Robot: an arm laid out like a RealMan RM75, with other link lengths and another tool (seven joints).
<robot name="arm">
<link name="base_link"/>
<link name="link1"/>
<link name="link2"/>
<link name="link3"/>
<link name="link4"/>
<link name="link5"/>
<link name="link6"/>
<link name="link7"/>
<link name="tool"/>
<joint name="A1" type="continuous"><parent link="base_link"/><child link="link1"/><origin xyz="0 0 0.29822"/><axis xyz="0 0 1"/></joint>
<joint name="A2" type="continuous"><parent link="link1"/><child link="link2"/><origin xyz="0 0 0"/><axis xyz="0 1 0"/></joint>
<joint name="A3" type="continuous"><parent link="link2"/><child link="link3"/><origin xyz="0 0 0.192"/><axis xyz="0 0 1"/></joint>
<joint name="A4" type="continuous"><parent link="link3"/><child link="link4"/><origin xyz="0 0 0"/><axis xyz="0 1 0"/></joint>
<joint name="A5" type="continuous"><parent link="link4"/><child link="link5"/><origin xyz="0 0 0.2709"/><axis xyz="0 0 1"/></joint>
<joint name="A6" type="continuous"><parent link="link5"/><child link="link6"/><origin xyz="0 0 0"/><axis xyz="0 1 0"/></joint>
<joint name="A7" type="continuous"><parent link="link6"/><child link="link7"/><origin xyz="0 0 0.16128"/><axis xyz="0 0 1"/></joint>
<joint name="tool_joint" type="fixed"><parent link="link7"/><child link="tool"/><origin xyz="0.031 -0.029 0.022" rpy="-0.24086 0 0.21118"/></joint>
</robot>
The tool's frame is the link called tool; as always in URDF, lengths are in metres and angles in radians. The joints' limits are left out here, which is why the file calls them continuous.
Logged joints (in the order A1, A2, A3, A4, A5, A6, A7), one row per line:
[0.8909 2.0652 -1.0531 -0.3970 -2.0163 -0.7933 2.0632]
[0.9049 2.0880 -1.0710 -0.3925 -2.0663 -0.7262 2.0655]
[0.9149 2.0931 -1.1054 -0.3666 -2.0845 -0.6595 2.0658]
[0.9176 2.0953 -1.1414 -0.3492 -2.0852 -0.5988 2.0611]
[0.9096 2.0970 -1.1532 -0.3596 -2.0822 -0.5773 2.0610]
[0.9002 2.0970 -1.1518 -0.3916 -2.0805 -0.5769 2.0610]
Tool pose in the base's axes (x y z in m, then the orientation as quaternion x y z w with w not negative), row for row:
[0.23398 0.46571 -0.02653 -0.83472 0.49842 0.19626 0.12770]
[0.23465 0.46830 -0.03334 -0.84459 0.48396 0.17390 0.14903]
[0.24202 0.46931 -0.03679 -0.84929 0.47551 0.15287 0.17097]
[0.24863 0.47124 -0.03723 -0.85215 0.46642 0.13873 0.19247]
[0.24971 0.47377 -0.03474 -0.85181 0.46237 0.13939 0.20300]
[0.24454 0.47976 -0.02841 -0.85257 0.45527 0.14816 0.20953]
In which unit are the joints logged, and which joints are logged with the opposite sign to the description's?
The joints are logged in radians. Opposite sign: none.
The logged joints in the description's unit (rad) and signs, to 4 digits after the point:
[0.8909 2.0652 -1.0531 -0.3970 -2.0163 -0.7933 2.0632]
[0.9049 2.0880 -1.0710 -0.3925 -2.0663 -0.7262 2.0655]
[0.9149 2.0931 -1.1054 -0.3666 -2.0845 -0.6595 2.0658]
[0.9176 2.0953 -1.1414 -0.3492 -2.0852 -0.5988 2.0611]
[0.9096 2.0970 -1.1532 -0.3596 -2.0822 -0.5773 2.0610]
[0.9002 2.0970 -1.1518 -0.3916 -2.0805 -0.5769 2.0610]

